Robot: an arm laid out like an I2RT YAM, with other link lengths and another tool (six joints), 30 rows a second.
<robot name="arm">
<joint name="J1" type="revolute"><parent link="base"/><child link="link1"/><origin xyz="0 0 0.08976"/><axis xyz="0 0 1"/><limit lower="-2.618" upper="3.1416"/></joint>
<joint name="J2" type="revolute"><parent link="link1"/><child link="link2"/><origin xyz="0.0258 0.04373 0.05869"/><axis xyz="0 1 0"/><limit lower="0" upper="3.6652"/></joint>
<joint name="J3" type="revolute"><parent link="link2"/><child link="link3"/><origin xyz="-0.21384 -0.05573 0"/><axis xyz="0 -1 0"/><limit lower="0" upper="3.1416"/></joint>
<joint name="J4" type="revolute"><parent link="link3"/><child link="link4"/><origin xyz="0.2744 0.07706 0.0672"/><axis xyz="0 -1 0"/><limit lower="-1.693" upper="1.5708"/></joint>
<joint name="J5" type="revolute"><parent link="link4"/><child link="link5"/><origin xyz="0.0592 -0.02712 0.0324"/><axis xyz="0 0 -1"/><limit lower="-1.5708" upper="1.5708"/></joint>
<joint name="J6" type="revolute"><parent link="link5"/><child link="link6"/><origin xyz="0.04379 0 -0.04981"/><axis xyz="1 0 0"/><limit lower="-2.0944" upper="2.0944"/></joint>
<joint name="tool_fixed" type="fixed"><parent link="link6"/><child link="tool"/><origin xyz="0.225 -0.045 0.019" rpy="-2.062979 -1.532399 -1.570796"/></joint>
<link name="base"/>
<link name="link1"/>
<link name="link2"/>
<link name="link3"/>
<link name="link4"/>
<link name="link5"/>
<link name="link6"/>
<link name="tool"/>
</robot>
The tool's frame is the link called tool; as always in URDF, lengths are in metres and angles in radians.
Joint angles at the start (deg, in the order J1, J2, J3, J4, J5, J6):
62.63 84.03 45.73 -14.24 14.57 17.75
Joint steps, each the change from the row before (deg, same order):
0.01 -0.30 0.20 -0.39 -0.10 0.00
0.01 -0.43 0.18 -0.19 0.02 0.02
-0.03 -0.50 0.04 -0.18 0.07 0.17
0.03 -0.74 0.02 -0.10 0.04 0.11
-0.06 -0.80 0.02 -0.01 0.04 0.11
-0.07 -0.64 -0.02 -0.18 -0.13 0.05
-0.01 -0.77 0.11 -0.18 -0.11 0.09
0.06 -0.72 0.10 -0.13 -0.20 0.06
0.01 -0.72 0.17 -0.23 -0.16 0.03
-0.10 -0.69 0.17 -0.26 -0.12 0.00
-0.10 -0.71 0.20 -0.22 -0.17 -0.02
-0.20 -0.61 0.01 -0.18 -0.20 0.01
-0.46 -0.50 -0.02 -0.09 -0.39 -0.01
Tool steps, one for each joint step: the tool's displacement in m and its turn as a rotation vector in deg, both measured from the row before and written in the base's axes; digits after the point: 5 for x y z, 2 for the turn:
-0.00021 0.00069 0.00231 0.13 0.02 0.07
0.00067 0.00126 0.00390 0.38 -0.20 -0.02
0.00072 0.00021 0.00337 0.38 -0.14 -0.20
0.00063 0.00133 0.00520 0.63 -0.28 -0.08
0.00140 0.00131 0.00594 0.76 -0.35 -0.17
0.00028 0.00058 0.00369 0.46 -0.09 -0.02
0.00043 0.00169 0.00569 0.71 -0.21 0.00
-0.00031 0.00229 0.00532 0.71 -0.16 0.15
0.00010 0.00187 0.00564 0.66 -0.18 0.10
0.00082 0.00100 0.00542 0.57 -0.20 -0.02
0.00080 0.00143 0.00591 0.66 -0.22 0.03
0.00082 0.00004 0.00370 0.46 -0.07 -0.07
0.00187 -0.00060 0.00271 0.47 0.06 -0.18

